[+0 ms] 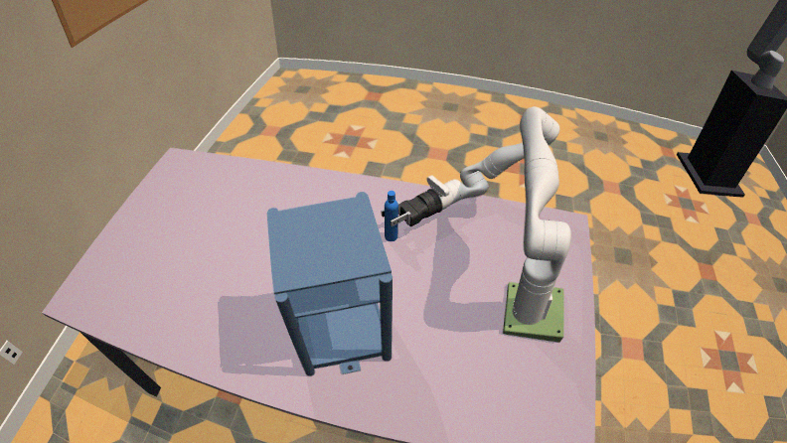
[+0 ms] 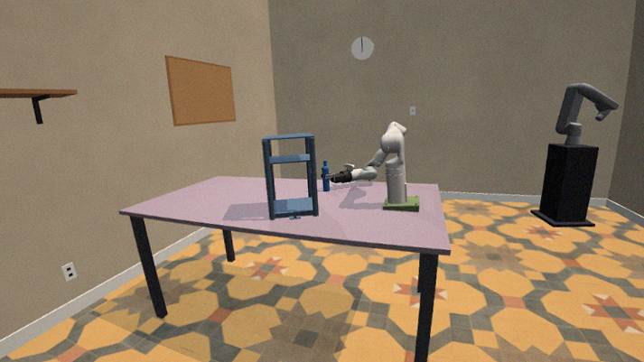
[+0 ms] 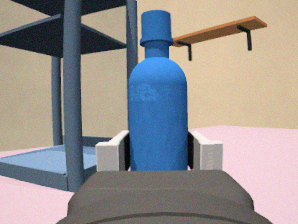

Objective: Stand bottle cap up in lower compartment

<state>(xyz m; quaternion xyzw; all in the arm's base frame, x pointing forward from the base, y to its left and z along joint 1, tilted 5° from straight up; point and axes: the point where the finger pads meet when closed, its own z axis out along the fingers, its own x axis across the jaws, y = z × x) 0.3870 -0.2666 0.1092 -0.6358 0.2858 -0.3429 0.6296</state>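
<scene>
Now: the shelving unit 33 cm to the left of my hand, 12 cm ahead of it and 9 cm above it. The rest, counted from my hand: blue bottle 3 cm above.
</scene>
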